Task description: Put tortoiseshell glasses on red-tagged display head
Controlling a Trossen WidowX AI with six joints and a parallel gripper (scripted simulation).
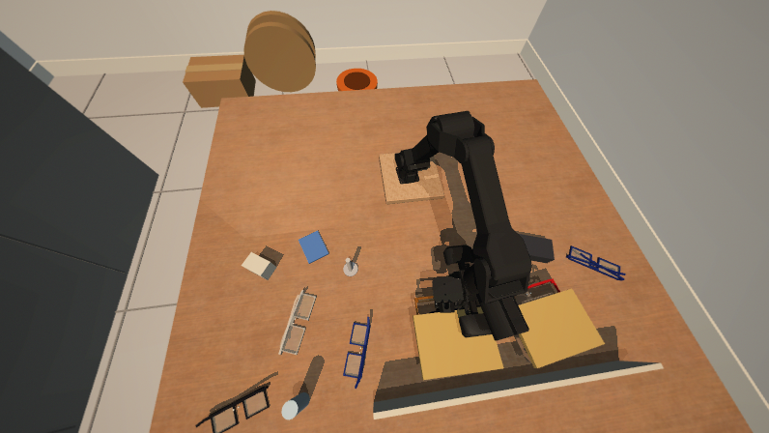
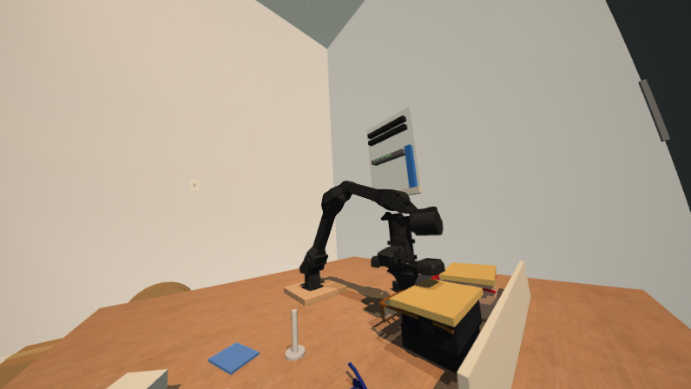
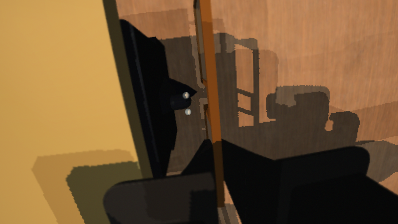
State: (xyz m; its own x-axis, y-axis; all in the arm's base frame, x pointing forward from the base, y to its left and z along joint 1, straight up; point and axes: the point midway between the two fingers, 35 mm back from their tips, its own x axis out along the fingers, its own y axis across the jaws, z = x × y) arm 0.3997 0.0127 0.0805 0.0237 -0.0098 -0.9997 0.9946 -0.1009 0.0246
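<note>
My gripper tip is now 7 cm short of the display head, 4 cm to the left of it and 1 cm above it. From my gripper tip the other things lie so: long panel 20 cm ahead, 6 cm to the left, 1 cm below; then black box 25 cm to the left, 10 cm behind, 5 cm below; then peg stand 24 cm to the right, 14 cm behind, 4 cm below.
</note>
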